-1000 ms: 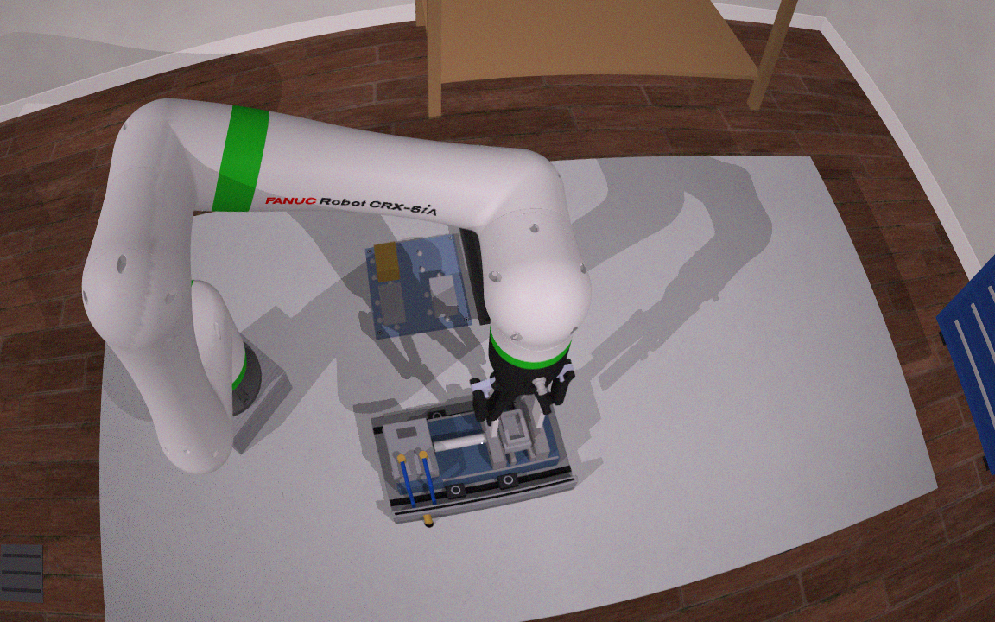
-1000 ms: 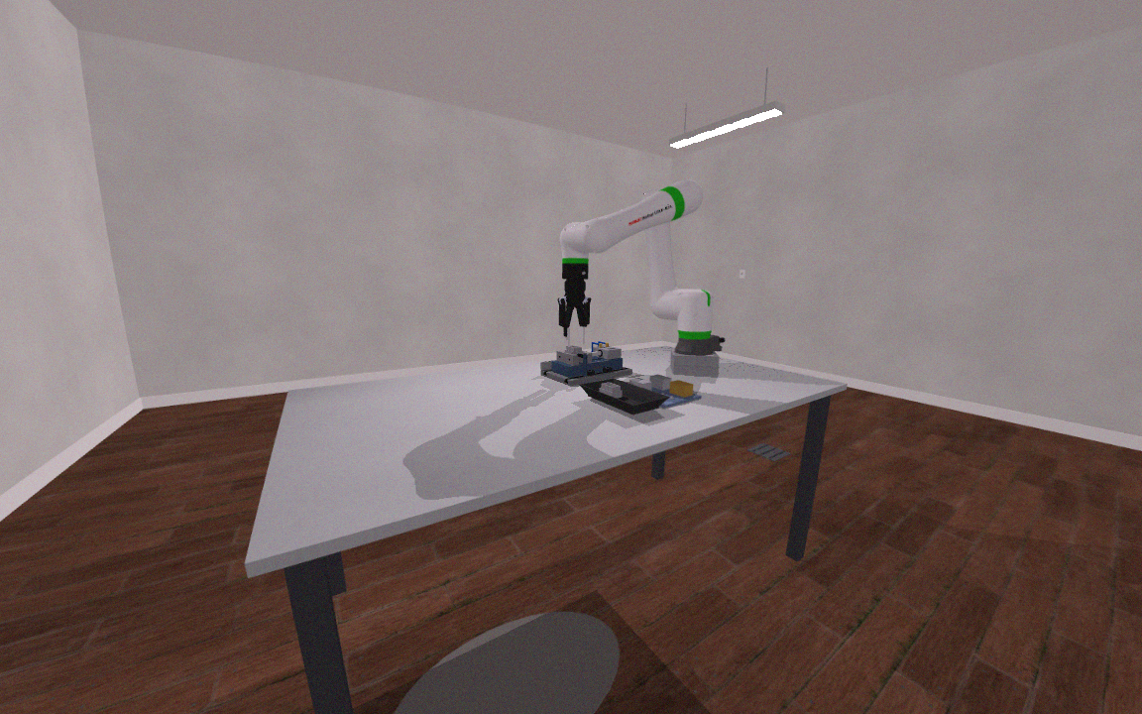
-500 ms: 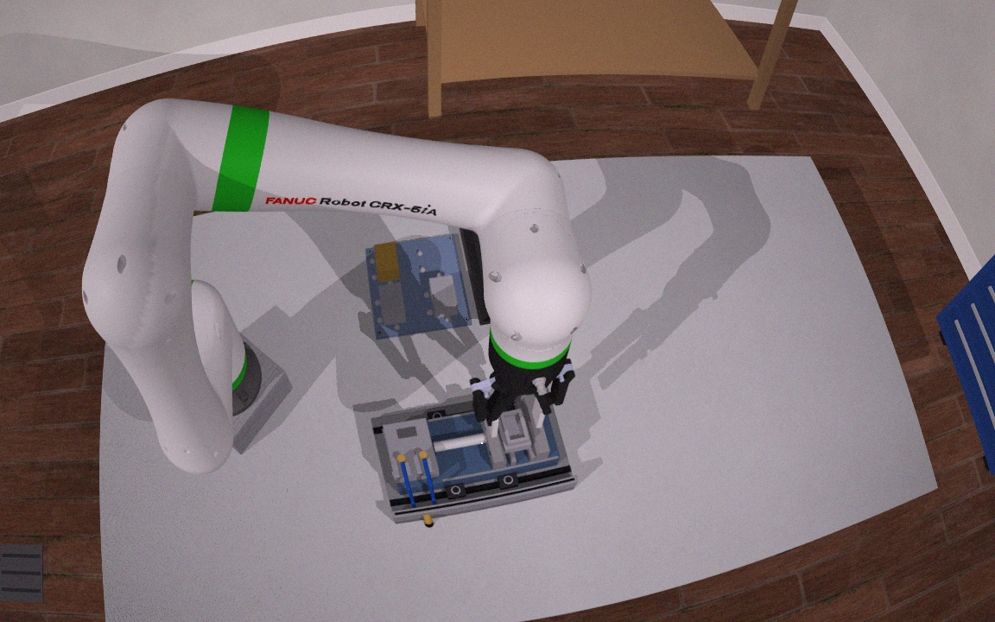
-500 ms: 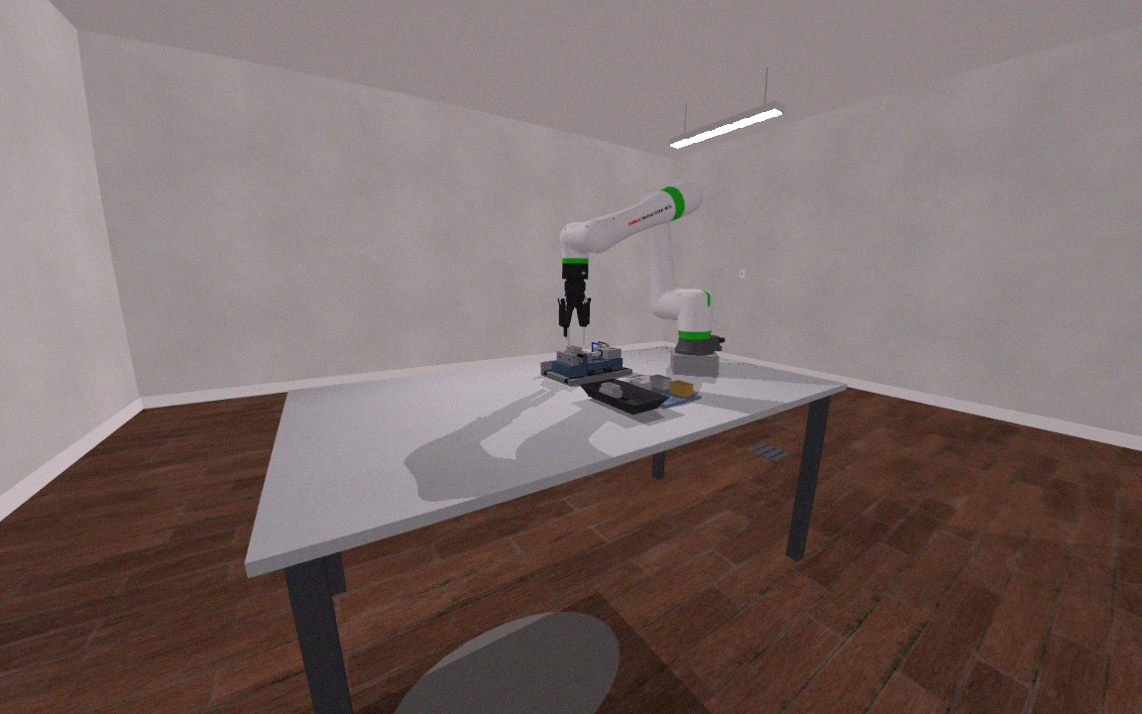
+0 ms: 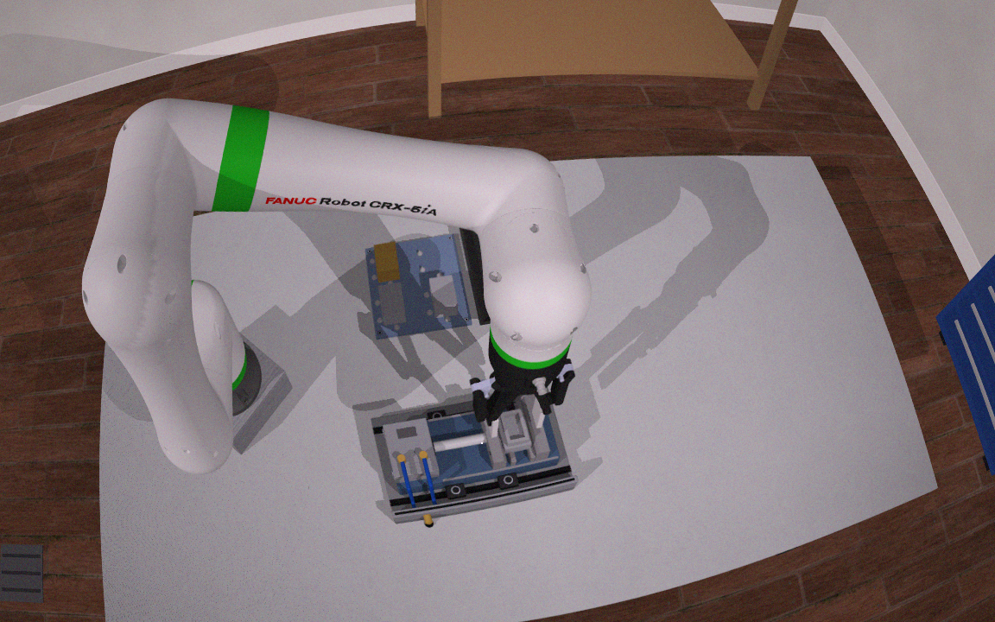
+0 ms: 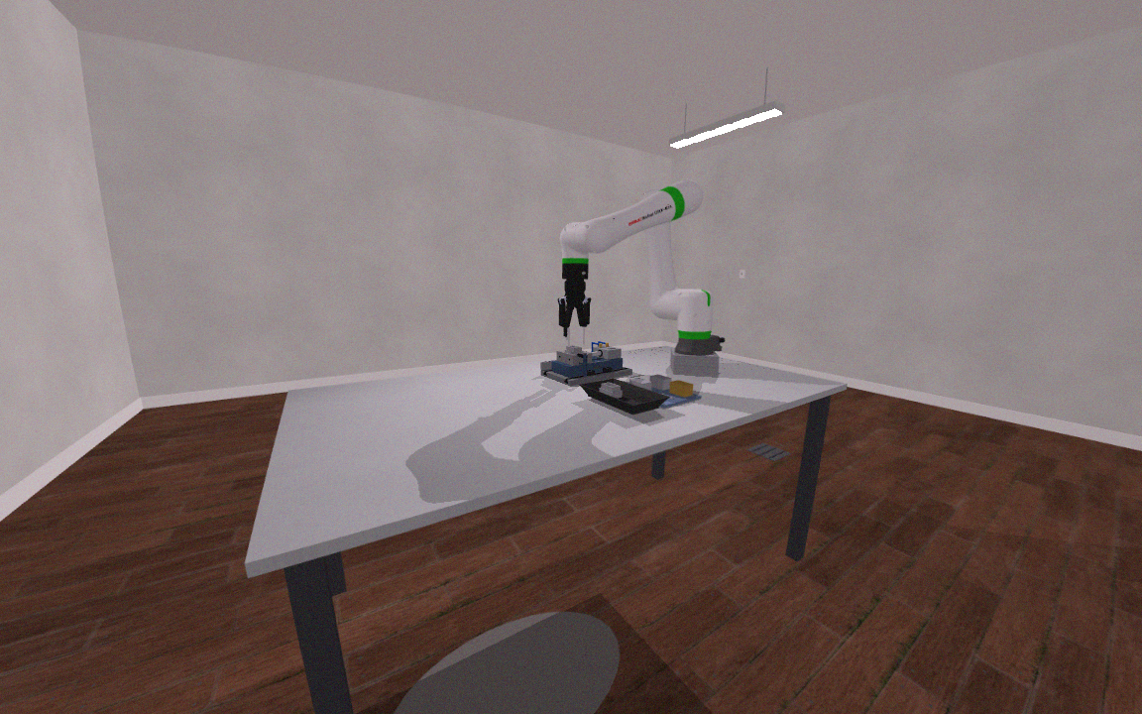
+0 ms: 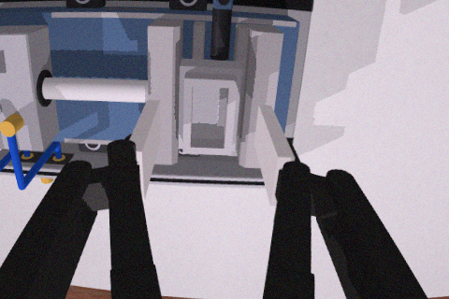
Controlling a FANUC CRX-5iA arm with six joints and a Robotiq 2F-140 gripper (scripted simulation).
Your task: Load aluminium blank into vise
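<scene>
Right now my hand is 3 cm past the moving jaw and 7 cm above it. Also, from my hand: fixed jaw: 3 cm ahead, 1 cm to the left, 7 cm below; then white piston rod: 8 cm behind, 1 cm to the right, 7 cm below; then dark work stop rod: 5 cm to the left, 6 cm below.
</scene>
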